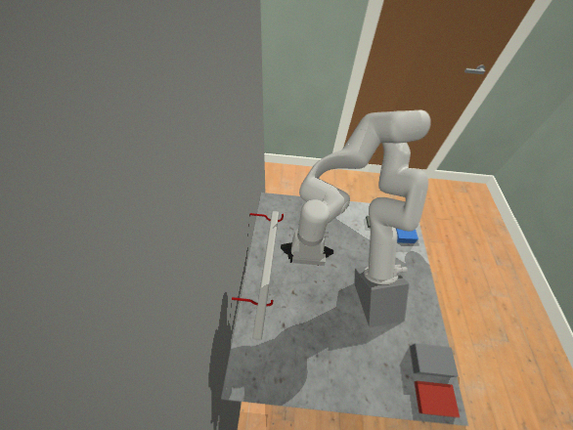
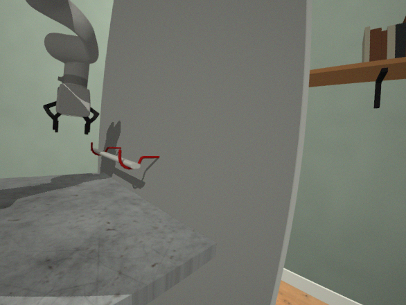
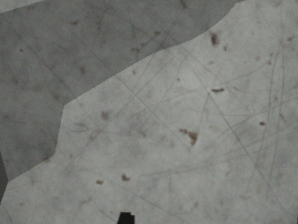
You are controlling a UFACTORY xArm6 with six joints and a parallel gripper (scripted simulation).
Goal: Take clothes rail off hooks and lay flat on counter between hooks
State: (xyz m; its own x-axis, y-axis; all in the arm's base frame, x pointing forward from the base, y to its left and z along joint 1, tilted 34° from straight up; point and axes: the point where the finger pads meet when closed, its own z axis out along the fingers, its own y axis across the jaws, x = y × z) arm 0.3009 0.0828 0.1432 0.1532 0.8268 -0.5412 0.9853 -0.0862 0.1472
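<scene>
Now: the clothes rail 130 mm ahead of my hand, 90 mm below it and 20 mm to the right of it. From my hand the other things lie so: grey wall (250 mm ahead, 180 mm above, 80 mm to the right); then blue block (530 mm behind, 230 mm below, 220 mm to the right); then grey box (450 mm behind, 310 mm to the left, 220 mm below).
</scene>
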